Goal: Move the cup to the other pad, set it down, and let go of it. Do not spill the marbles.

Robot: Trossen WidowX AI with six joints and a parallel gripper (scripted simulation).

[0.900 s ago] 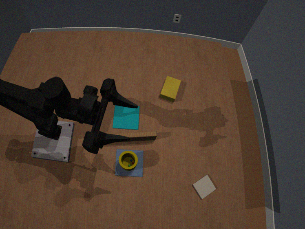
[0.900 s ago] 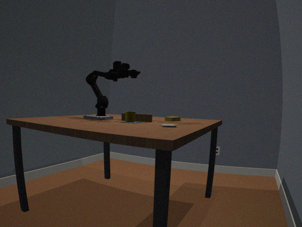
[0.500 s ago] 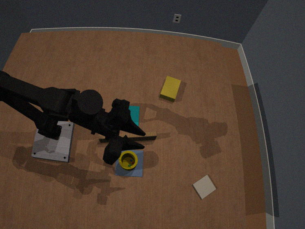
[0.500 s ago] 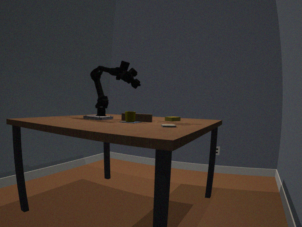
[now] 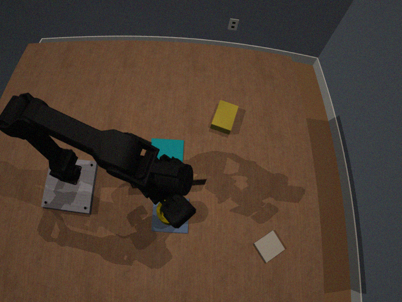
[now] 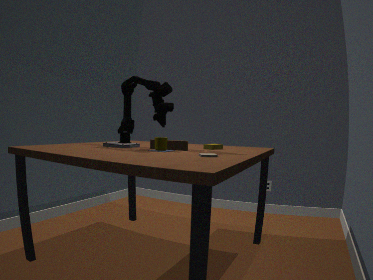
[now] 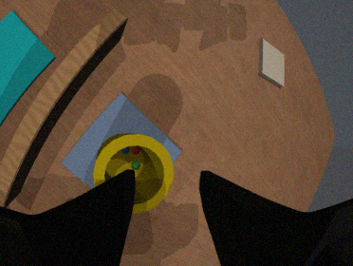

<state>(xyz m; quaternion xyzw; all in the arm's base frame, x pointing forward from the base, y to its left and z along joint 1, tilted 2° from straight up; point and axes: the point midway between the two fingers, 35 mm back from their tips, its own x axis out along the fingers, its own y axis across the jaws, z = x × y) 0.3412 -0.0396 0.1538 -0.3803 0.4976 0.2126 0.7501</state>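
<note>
Right now my gripper tip is 2 cm past the yellow cup, 1 cm to the left of it and 10 cm above it. Also, from my gripper tip: blue pad: 1 cm behind, 1 cm to the right, 14 cm below; then teal pad: 6 cm behind, 19 cm to the left, 14 cm below; then low wall: 4 cm behind, 9 cm to the left, 12 cm below.
</note>
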